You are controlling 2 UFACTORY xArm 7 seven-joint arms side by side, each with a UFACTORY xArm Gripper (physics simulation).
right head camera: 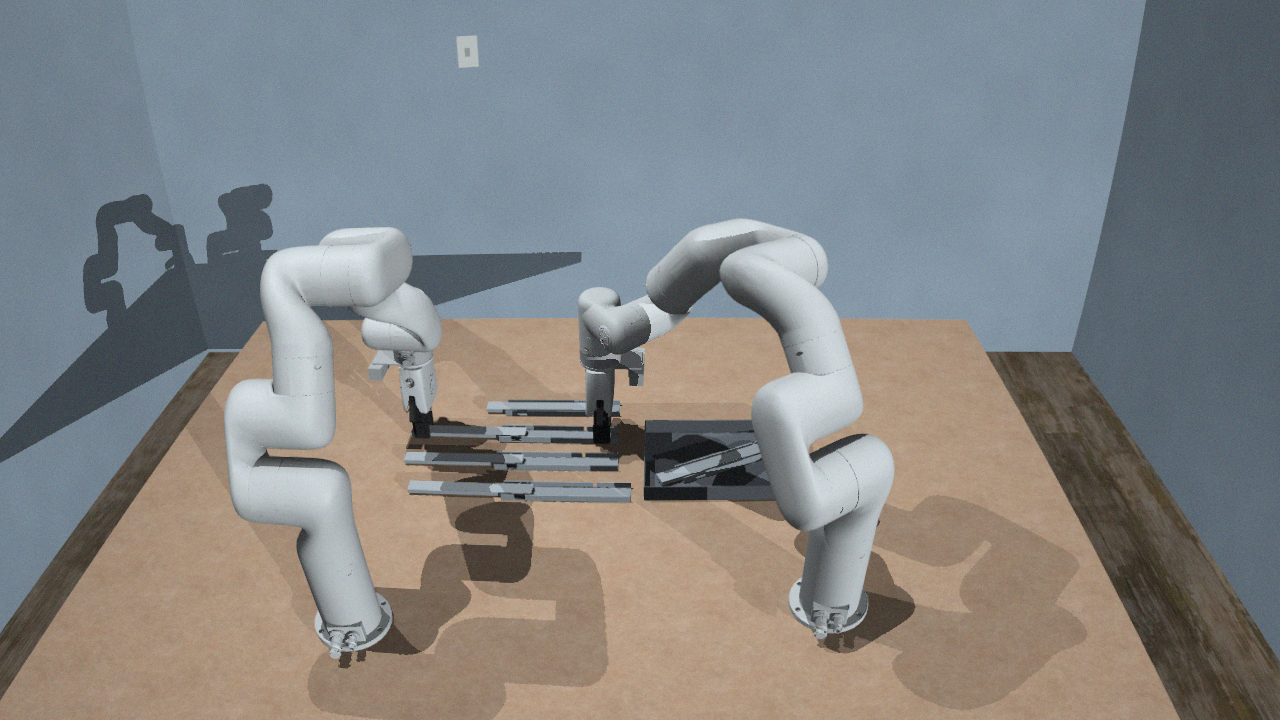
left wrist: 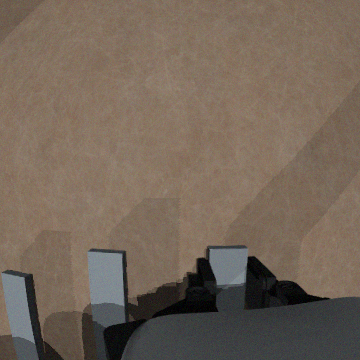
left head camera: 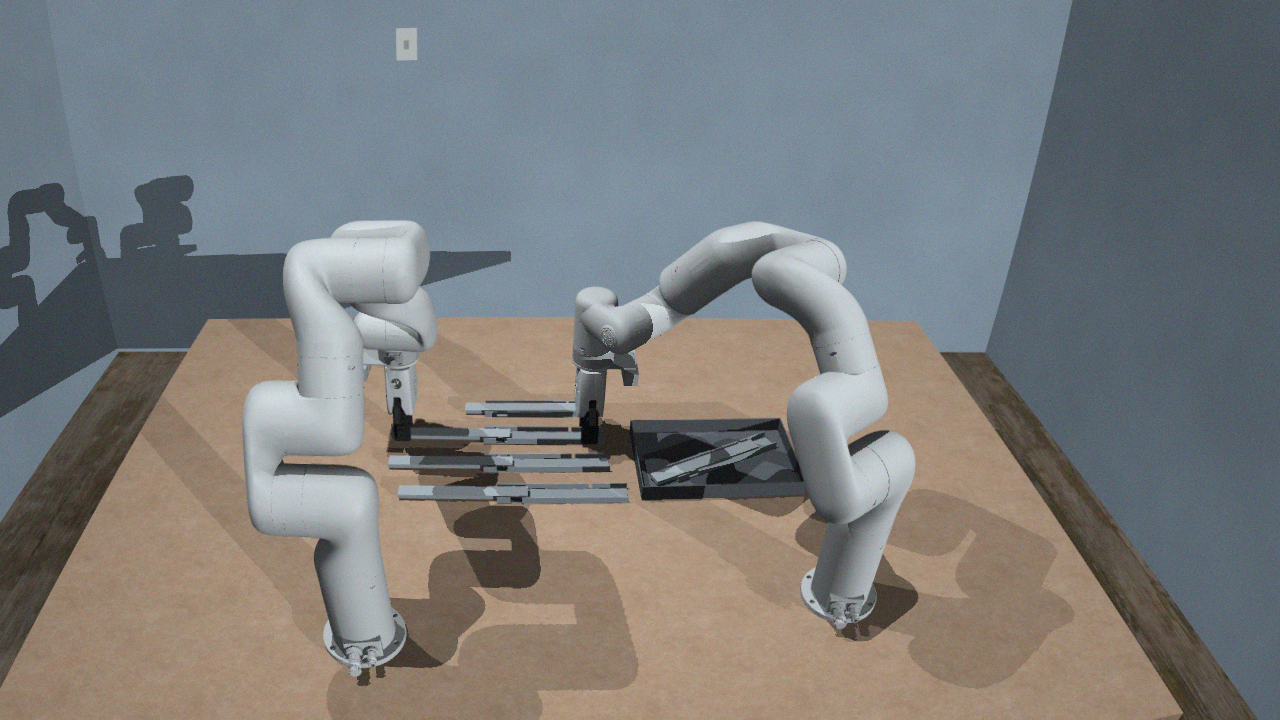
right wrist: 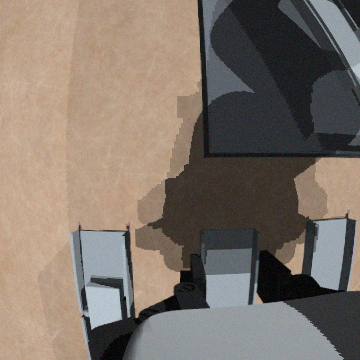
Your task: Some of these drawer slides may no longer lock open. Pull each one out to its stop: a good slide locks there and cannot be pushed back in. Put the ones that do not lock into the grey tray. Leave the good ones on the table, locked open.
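Frame: origin at the left arm's base, x ahead, y left, z up, level; centimetres.
Seen in the pictures: left gripper, fingertip midpoint: (right head camera: 424, 432) (left wrist: 224, 276) (left head camera: 403, 435); right gripper, fingertip midpoint: (right head camera: 602, 435) (left head camera: 588, 435) (right wrist: 227, 271); left arm's base, origin of the base link: (right head camera: 354, 621) (left head camera: 365, 635); right arm's base, origin of the base link: (right head camera: 828, 603) (left head camera: 837, 594).
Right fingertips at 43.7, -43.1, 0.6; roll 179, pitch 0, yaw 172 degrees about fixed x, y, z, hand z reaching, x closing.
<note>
Offsets run from my right fingertips to a thing's top centre, as dx, dy, dz. "*": to the spot under its first point.
My left gripper (left head camera: 401, 432) (right head camera: 420, 431) (left wrist: 224, 276) is shut on the left end of the third slide from the front (left head camera: 465, 434) (right head camera: 469, 432) (left wrist: 227, 262) (right wrist: 229, 261). My right gripper (left head camera: 589, 434) (right head camera: 601, 434) (right wrist: 227, 271) is shut on that slide's right end. It lies drawn out long at table level. Two more long, extended slides lie in front of it, the front one @(* -15.8, +6.1, -0.4) (left head camera: 572, 493) (right head camera: 572, 492) and the second one (left head camera: 554, 463) (right head camera: 563, 462) (left wrist: 107, 280). A short, closed slide (left head camera: 523, 409) (right head camera: 546, 407) (right wrist: 104, 255) lies behind, partly hidden by my right gripper in the left head camera view.
The dark grey tray @(-11.4, -21.8, +2.4) (left head camera: 716, 491) (right head camera: 725, 492) (right wrist: 240, 125) stands right of the slides, with one slide @(-11.7, -19.9, +0.8) (left head camera: 711, 461) (right head camera: 707, 465) lying diagonally in it. My right arm (left head camera: 823, 456) (right head camera: 792, 465) stands beside the tray and hides part of it in the right head camera view.
</note>
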